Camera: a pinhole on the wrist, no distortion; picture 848 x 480 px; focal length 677.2 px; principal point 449.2 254.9 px. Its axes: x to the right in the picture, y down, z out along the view. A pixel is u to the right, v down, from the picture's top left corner.
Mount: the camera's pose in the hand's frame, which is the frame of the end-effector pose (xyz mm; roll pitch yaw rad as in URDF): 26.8 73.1 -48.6 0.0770 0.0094 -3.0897
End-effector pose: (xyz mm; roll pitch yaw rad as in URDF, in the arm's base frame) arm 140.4 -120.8 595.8 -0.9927 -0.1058 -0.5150
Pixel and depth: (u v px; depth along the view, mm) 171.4 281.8 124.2
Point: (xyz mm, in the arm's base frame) 261.8 -65.8 578.3
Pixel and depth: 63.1 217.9 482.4
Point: 603.4 128.2 736.8
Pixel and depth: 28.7 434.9 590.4
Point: 675.2 99.2 955.1
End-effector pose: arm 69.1 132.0 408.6 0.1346 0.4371 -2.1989
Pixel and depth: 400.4 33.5 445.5
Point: 103.3 -161.0 765.5
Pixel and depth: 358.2 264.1 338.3
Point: 4.5 -54.0 651.5
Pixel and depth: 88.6 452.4 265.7
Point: -81.9 -64.6 540.9
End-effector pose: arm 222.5 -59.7 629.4 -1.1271 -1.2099 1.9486
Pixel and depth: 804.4 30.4 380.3
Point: -128.5 -209.1 436.4
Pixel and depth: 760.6 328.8 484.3
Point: -85.7 -404.5 494.4
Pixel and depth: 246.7 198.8 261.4
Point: -20.8 -101.5 717.4
